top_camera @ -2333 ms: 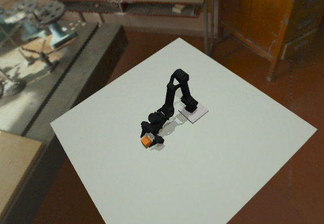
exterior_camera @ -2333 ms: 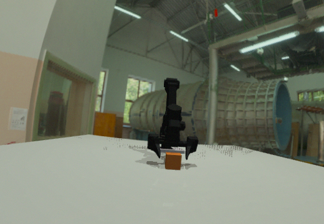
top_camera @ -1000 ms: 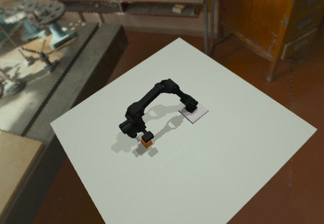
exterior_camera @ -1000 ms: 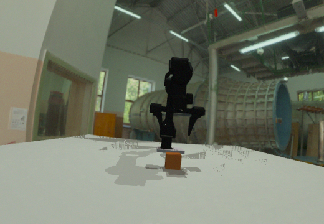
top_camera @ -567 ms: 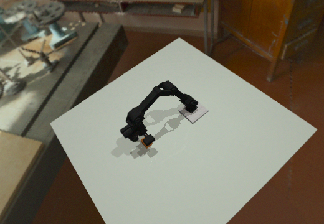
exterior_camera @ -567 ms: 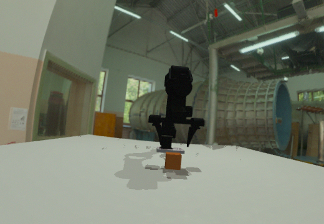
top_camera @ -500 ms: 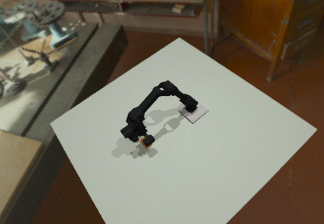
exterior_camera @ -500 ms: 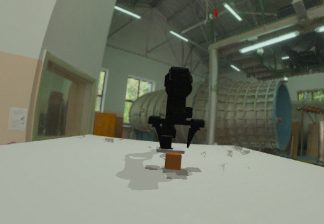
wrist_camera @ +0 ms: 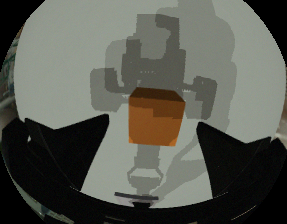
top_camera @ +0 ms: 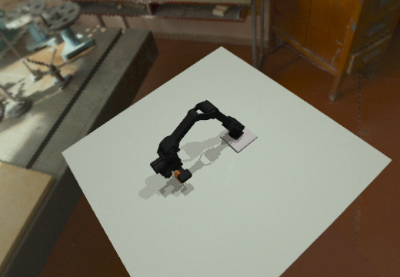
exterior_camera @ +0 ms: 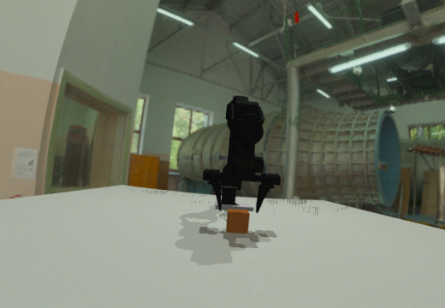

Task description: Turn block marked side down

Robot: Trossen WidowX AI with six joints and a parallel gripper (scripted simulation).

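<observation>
Now: the orange block 2 cm below my gripper tip and 1 cm behind it.
</observation>
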